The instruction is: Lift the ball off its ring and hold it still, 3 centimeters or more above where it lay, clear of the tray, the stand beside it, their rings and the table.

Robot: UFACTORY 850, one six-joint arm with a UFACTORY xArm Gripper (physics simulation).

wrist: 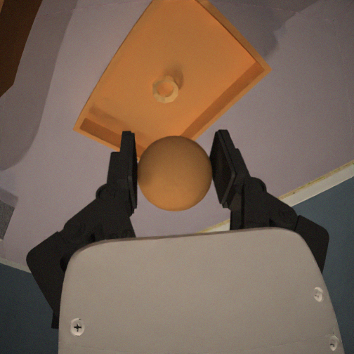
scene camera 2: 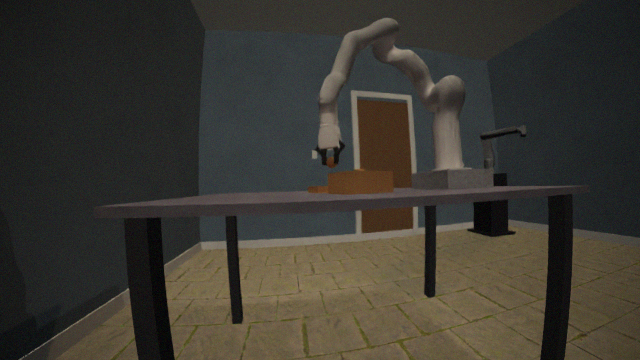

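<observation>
An orange ball [scene camera 2: 331, 162] [wrist: 175, 173] is between the two black fingers of my gripper [scene camera 2: 330, 160] [wrist: 174, 146], which is shut on it. In the scene view the ball hangs above the low orange tray [scene camera 2: 317, 189] [wrist: 210, 55], with a gap beneath it. The pale ring [wrist: 165, 99] stands bare on the tray floor in the wrist view. The taller orange stand [scene camera 2: 360, 182] is beside the tray; the ball shows slightly higher than its top in the scene view. A ring on the stand cannot be made out.
The tray and stand rest on the grey-purple table [scene camera 2: 225, 202] [wrist: 300, 125]. The arm's grey base block [scene camera 2: 467, 179] is at the right in the scene view. A brown-orange surface [wrist: 17, 45] shows at the top left of the wrist view. A second dark arm [scene camera 2: 489, 150] stands beyond the table.
</observation>
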